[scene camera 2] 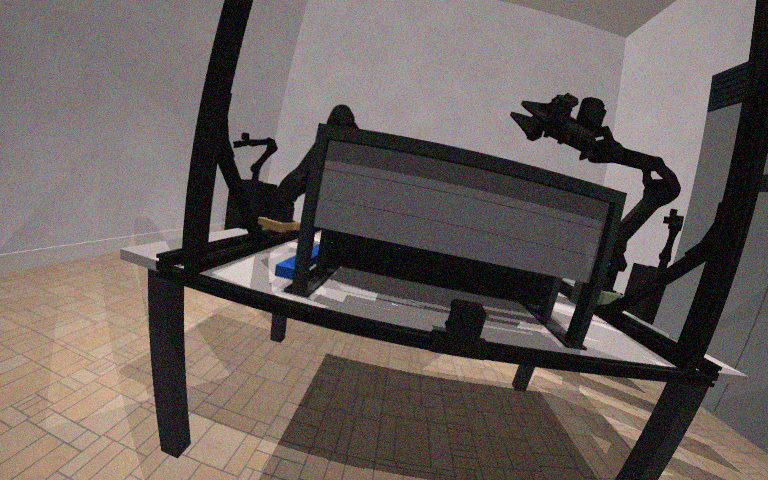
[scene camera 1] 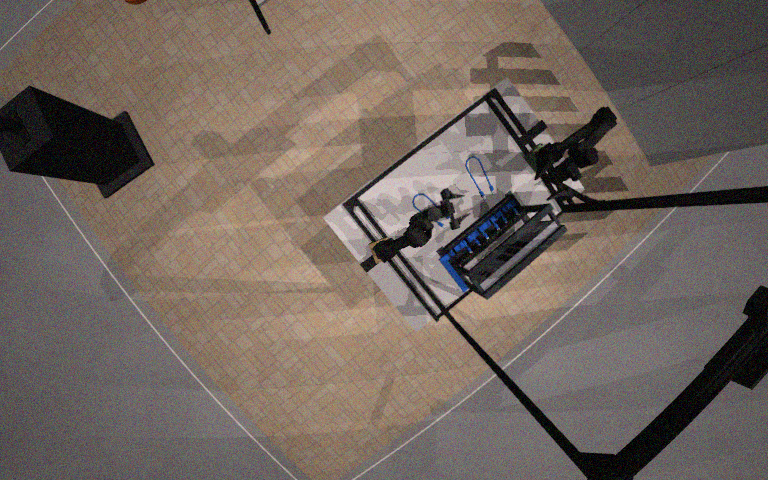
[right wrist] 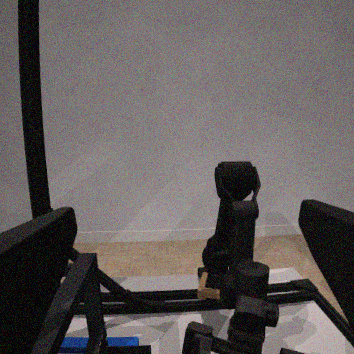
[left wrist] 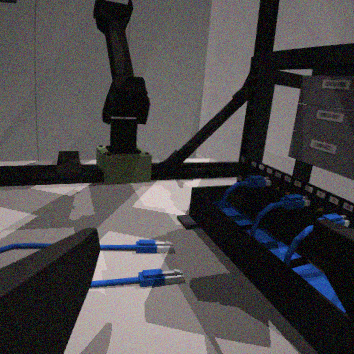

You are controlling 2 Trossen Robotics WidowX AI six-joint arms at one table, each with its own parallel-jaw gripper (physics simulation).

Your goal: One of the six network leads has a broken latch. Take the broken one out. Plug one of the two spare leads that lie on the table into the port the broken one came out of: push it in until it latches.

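Observation:
Two spare blue leads lie on the table: one loop (scene camera 1: 467, 164) at the upper right, another (scene camera 1: 415, 198) beside the left arm. Two blue plugs (left wrist: 147, 246) (left wrist: 151, 278) with clear tips lie beyond the left finger in the left wrist view. Blue network leads, including a far one (left wrist: 255, 181), a middle one (left wrist: 295, 201) and a near one (left wrist: 333, 219), are plugged in a row; which latch is broken cannot be told. My left gripper (scene camera 1: 463, 206) is open and empty above the table beside the row. My right gripper (scene camera 2: 515, 108) (right wrist: 188, 215) is open and empty, raised high at the right.
A dark rack frame (scene camera 2: 470, 153) stands behind the leads and hides them in scene camera 2. A black trough wall (left wrist: 250, 260) runs along their front. A blue block (scene camera 1: 453, 274) (scene camera 2: 294, 264) (right wrist: 122, 342) lies at the rack's left end. Dark rails edge the table.

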